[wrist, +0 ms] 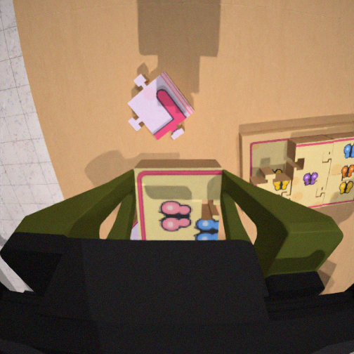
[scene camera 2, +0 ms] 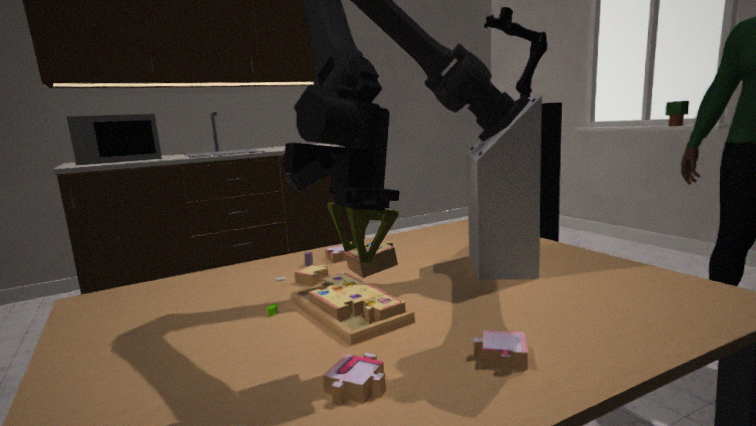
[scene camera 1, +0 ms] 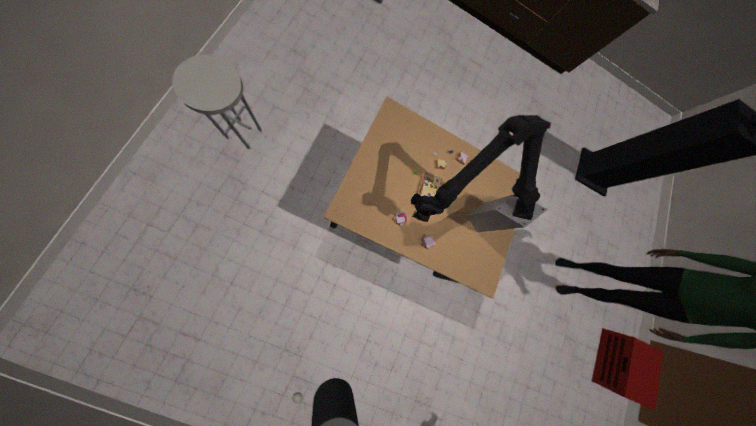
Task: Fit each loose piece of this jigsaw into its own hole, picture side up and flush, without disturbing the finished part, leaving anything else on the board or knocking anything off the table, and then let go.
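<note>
My gripper [scene camera 2: 366, 258] [wrist: 177, 177] is shut on a yellow corner piece with pink and blue butterflies [scene camera 2: 381, 260] [wrist: 167, 185]. The piece is picture side up, in the air. The puzzle board [scene camera 2: 383, 328] [wrist: 300, 131] holds the finished yellow part [scene camera 2: 365, 296] [wrist: 310, 160], with an open hole at its near corner. A white piece with a red stripe [scene camera 1: 401, 218] [scene camera 2: 353, 367] [wrist: 155, 107] and a pale pink piece [scene camera 1: 428, 241] [scene camera 2: 502, 341] lie on the table. A yellow piece [scene camera 1: 441, 164] [scene camera 2: 312, 274] and another pink piece [scene camera 1: 462, 157] [scene camera 2: 334, 252] lie beyond the board. Fingertips are hidden in scene camera 1.
A green cube [scene camera 1: 415, 171] [scene camera 2: 271, 309], a small purple object [scene camera 1: 450, 151] [scene camera 2: 308, 258] and a white chip [scene camera 1: 435, 153] [scene camera 2: 280, 278] lie near the board. The grey arm stand [scene camera 2: 505, 211] is on the right in scene camera 2. The table edge passes near the pale pink piece.
</note>
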